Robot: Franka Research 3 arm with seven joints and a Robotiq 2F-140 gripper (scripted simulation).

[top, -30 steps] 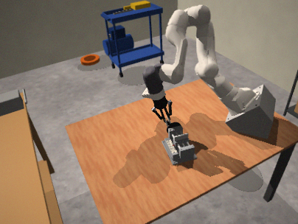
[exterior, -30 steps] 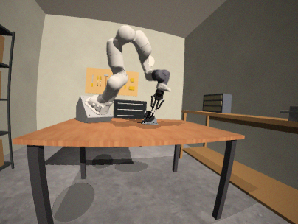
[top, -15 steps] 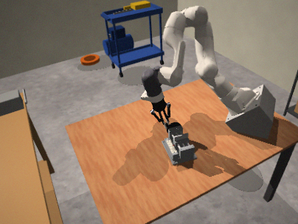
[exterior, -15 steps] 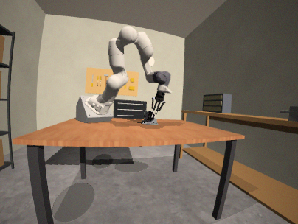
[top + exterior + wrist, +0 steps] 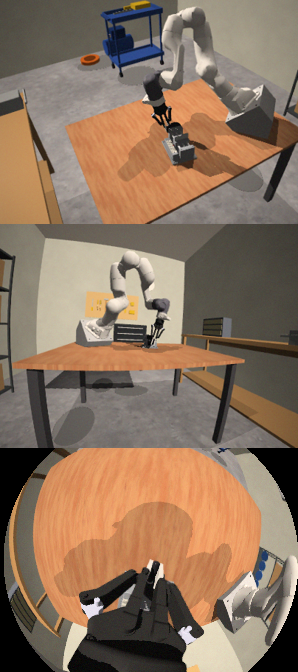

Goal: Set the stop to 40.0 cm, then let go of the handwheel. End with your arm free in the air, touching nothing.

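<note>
The handwheel is 2 cm to the left of my hand, 1 cm below it and 1 cm behind it.
</note>
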